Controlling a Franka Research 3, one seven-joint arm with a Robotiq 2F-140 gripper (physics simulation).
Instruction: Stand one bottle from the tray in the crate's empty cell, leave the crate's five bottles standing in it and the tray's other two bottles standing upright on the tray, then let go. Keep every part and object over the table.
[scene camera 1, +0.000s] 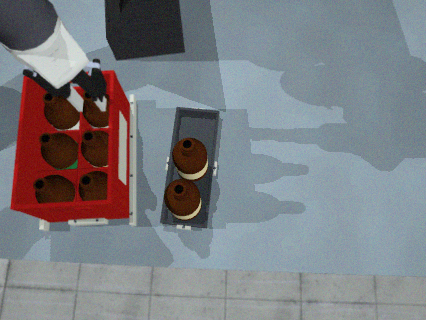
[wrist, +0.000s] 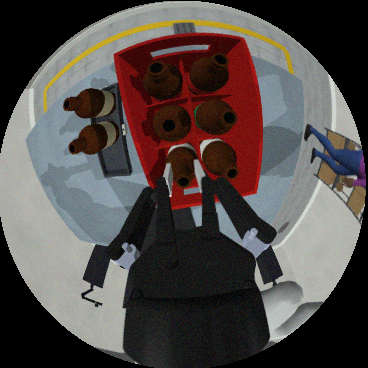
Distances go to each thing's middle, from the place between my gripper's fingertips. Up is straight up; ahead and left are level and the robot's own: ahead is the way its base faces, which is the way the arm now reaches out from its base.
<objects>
My hand is 10 mm past the brown bottle (wrist: 180, 156) and 50 mm above it. Also, from my hand: white rail (scene camera 1: 132, 145): 70 mm ahead, 70 mm to the left, 120 mm below.
</objects>
